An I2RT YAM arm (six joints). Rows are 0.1 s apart.
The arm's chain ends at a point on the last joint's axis. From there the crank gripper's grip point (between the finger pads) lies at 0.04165 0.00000 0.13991 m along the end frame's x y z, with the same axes.
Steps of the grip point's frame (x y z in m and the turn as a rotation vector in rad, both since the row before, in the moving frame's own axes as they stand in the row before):
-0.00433 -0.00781 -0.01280 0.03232 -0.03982 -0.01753
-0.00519 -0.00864 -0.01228 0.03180 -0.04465 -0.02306
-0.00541 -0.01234 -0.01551 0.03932 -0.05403 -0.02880
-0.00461 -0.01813 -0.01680 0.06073 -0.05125 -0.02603
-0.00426 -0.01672 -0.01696 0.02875 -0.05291 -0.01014
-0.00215 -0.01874 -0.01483 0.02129 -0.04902 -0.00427
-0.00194 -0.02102 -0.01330 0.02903 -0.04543 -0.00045
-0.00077 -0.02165 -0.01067 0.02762 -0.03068 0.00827
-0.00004 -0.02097 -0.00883 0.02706 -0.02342 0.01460
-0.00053 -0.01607 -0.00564 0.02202 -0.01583 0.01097
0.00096 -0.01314 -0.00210 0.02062 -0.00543 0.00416
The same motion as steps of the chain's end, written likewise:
0.00132 -0.00258 -0.01426 0.03232 -0.03982 -0.01753
0.00116 -0.00328 -0.01391 0.03180 -0.04465 -0.02306
0.00230 -0.00571 -0.01742 0.03932 -0.05403 -0.02880
0.00273 -0.00859 -0.01846 0.06073 -0.05125 -0.02603
0.00322 -0.01228 -0.01890 0.02875 -0.05291 -0.01014
0.00476 -0.01558 -0.01667 0.02129 -0.04902 -0.00427
0.00446 -0.01692 -0.01499 0.02903 -0.04543 -0.00045
0.00353 -0.01810 -0.01183 0.02762 -0.03068 0.00827
0.00322 -0.01776 -0.00972 0.02706 -0.02342 0.01460
0.00168 -0.01343 -0.00625 0.02202 -0.01583 0.01097
0.00171 -0.01042 -0.00230 0.02062 -0.00543 0.00416

